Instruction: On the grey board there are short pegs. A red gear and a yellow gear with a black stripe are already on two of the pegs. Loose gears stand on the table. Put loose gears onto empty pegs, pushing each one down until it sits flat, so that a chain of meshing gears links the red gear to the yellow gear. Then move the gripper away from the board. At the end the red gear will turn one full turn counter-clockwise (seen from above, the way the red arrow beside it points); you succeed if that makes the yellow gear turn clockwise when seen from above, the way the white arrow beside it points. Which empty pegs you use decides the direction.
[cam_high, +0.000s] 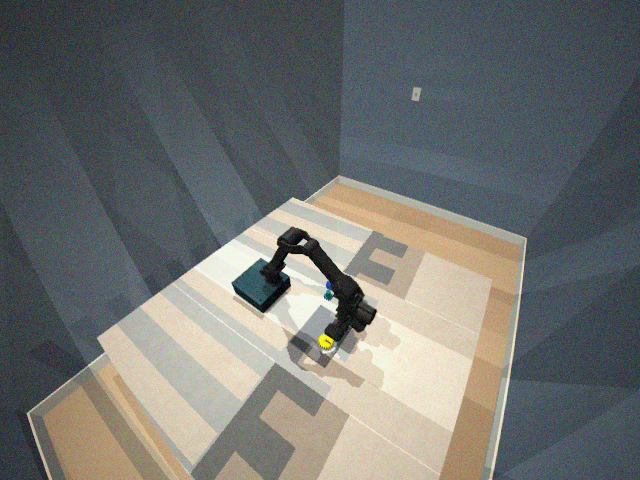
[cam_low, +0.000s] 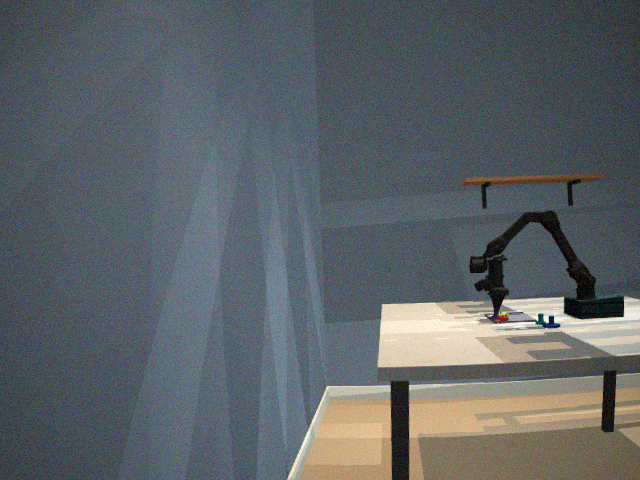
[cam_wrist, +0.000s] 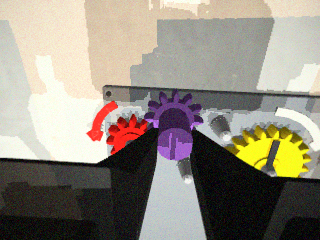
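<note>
Now: gripper tip 10 mm above the purple gear. Round my gripper tip: red gear (30 mm to the left, 30 mm below, 20 mm behind); then red arrow (50 mm to the left, 30 mm below, 10 mm behind); then yellow gear (70 mm to the right, 40 mm behind, 20 mm below).
</note>
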